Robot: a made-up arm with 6 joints. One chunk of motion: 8 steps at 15 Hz.
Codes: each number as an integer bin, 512 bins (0 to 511) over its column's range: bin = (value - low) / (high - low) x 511, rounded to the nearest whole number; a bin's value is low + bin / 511 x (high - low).
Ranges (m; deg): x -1.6..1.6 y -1.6..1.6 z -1.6..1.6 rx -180..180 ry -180..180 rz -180..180
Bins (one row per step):
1: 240 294 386 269 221 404
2: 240 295 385 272 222 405
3: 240 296 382 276 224 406
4: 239 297 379 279 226 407
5: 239 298 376 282 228 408
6: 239 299 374 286 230 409
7: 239 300 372 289 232 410
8: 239 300 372 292 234 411
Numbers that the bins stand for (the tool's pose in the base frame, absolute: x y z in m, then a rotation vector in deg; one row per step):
1: -0.0971 0.2411 0.8172 9.51 -24.31 104.62
2: -0.0971 0.2474 0.8110 11.62 -23.60 105.32
3: -0.0971 0.2536 0.7922 14.44 -22.19 106.03
4: -0.1033 0.2599 0.7734 16.56 -20.78 106.73
5: -0.1033 0.2661 0.7546 18.67 -19.37 107.44
6: -0.1033 0.2724 0.7421 21.49 -17.96 108.14
7: -0.1033 0.2787 0.7295 23.60 -16.56 108.85
8: -0.1033 0.2787 0.7295 25.71 -15.15 109.55

